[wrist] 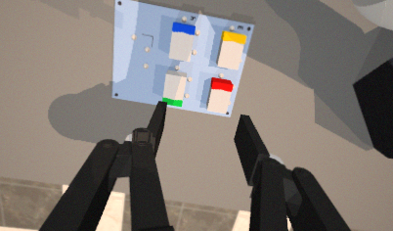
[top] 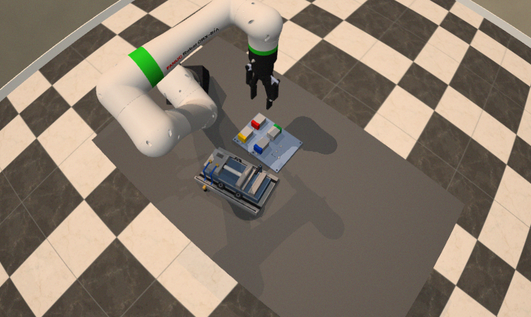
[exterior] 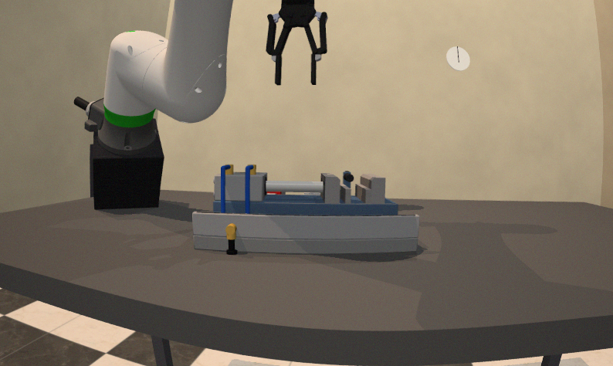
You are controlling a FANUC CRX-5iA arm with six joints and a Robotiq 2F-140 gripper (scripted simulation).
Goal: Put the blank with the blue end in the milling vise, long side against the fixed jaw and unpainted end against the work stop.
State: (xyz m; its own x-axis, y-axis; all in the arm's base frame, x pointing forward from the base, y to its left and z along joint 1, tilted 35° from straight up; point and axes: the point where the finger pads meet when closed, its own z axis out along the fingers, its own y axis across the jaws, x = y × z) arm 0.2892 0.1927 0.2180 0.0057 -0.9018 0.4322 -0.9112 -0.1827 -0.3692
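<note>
Now: the blue-ended blank 28 cm below my hand, 4 cm to the right of it and 4 cm ahead of it. Also, from my hand: green-ended blank (28 cm below, 5 cm to the left, 4 cm ahead); red-ended blank (28 cm below, 5 cm to the left, 5 cm behind); yellow-ended blank (28 cm below, 5 cm behind, 4 cm to the right).
</note>
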